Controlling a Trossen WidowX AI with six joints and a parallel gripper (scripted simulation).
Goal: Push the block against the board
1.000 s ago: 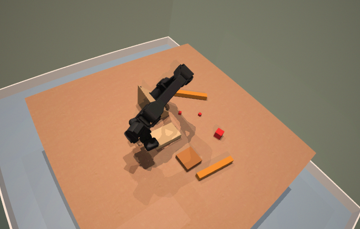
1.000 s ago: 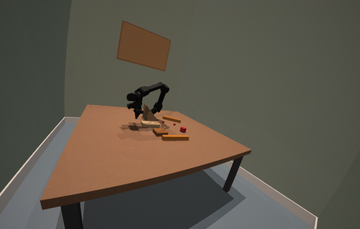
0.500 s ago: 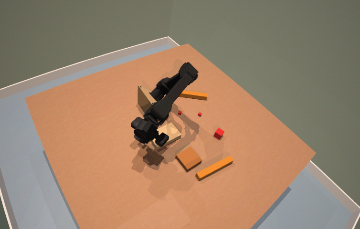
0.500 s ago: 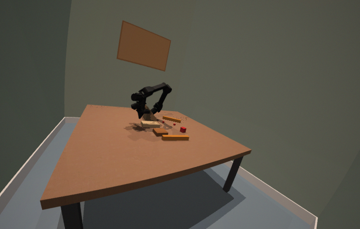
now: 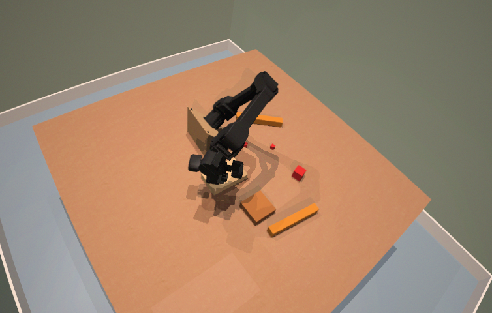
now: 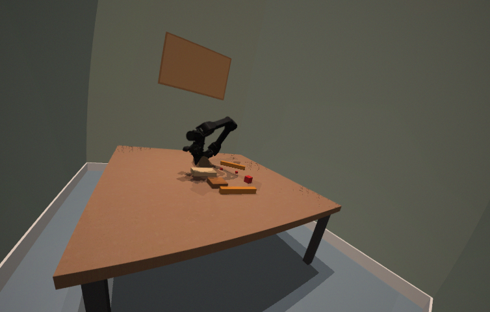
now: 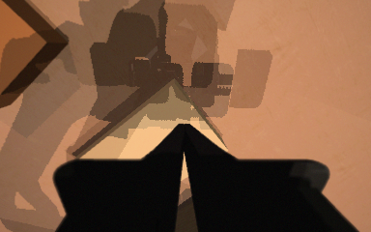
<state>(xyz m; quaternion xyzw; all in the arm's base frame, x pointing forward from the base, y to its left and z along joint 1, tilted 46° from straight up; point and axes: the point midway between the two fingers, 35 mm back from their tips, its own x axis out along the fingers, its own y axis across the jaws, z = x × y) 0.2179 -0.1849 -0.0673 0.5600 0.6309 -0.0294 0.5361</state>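
Now: the pale tan flat slab 70 mm to the left of my gripper tip, 60 mm below it and 10 mm behind it. From my gripper tip the other things lie so: orange-brown square block (170 mm ahead, 70 mm to the left, 60 mm below).
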